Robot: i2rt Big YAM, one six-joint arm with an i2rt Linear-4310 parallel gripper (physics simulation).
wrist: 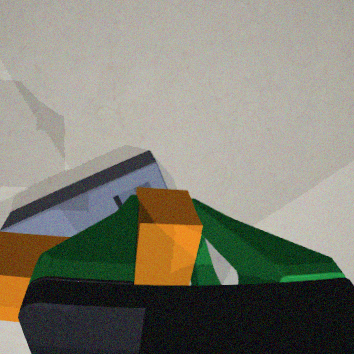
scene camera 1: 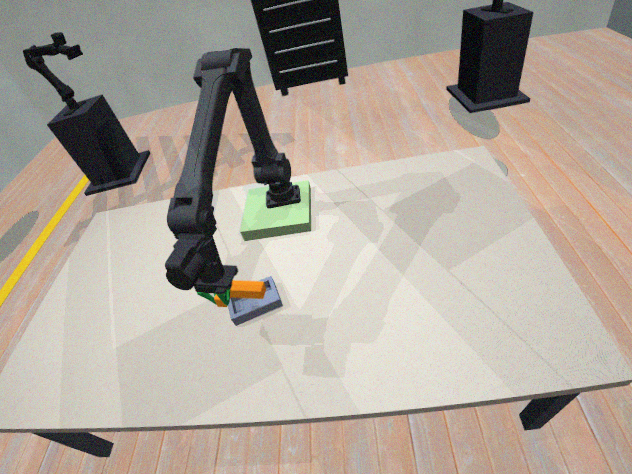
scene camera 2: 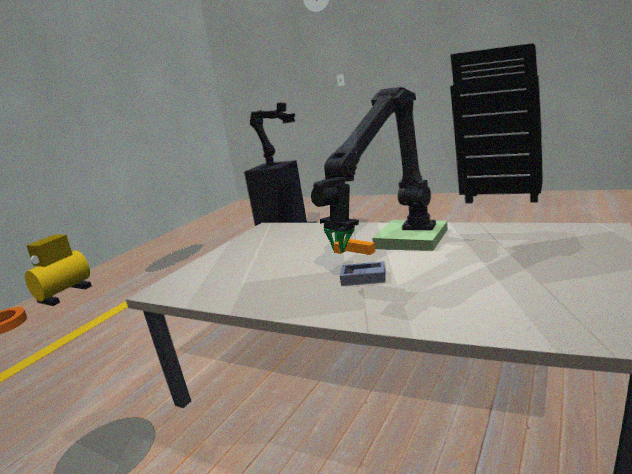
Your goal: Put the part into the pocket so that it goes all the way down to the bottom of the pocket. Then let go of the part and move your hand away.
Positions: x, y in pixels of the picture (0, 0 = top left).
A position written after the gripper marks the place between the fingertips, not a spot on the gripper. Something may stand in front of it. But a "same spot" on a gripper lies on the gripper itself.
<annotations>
gripper: wrist 161, 208; scene camera 1; scene camera 2
same spot on gripper: (scene camera 2: 329, 228) = (scene camera 1: 204, 292)
</annotations>
